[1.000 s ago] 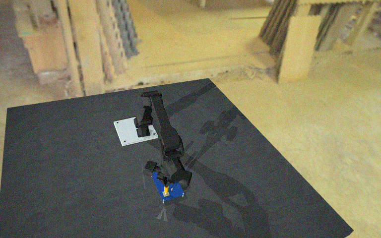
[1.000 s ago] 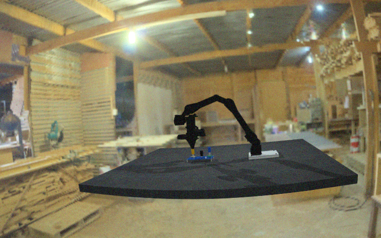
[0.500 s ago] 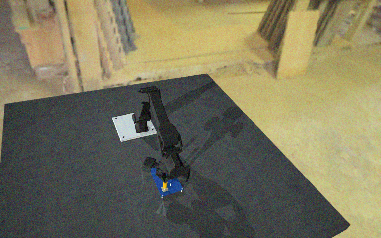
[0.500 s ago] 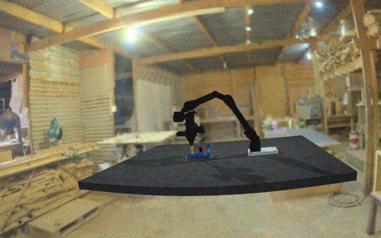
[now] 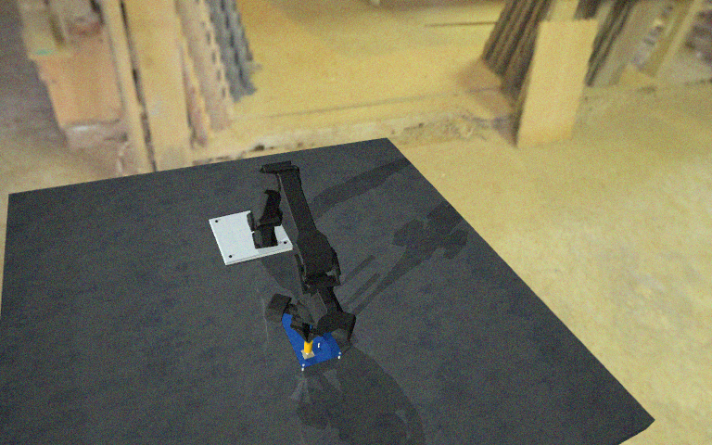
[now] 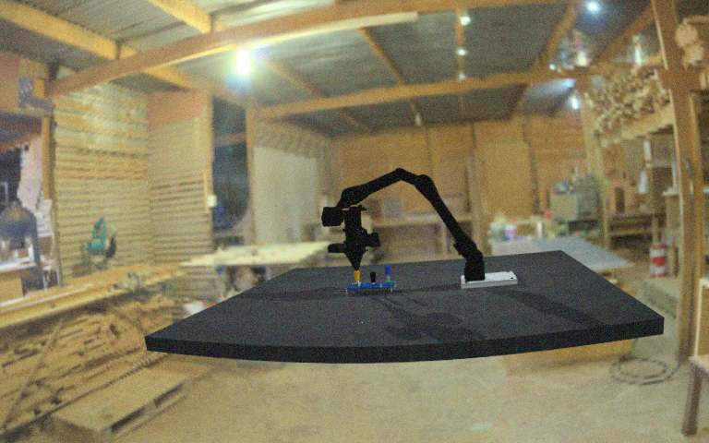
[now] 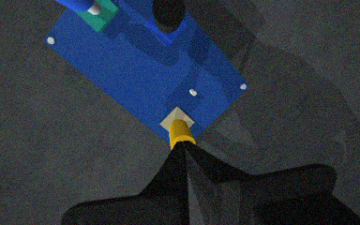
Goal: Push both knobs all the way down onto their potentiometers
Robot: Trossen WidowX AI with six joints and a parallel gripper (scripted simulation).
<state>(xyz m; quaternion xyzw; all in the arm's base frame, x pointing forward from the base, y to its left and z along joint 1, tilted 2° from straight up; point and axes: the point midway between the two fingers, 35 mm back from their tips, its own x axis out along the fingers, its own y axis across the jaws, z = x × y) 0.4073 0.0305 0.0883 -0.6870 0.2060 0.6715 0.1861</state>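
Now: the orange knob 2 cm below my gripper tip. From my gripper tip the other things lie so: black knob (7 cm behind, 5 cm to the left, 2 cm below).
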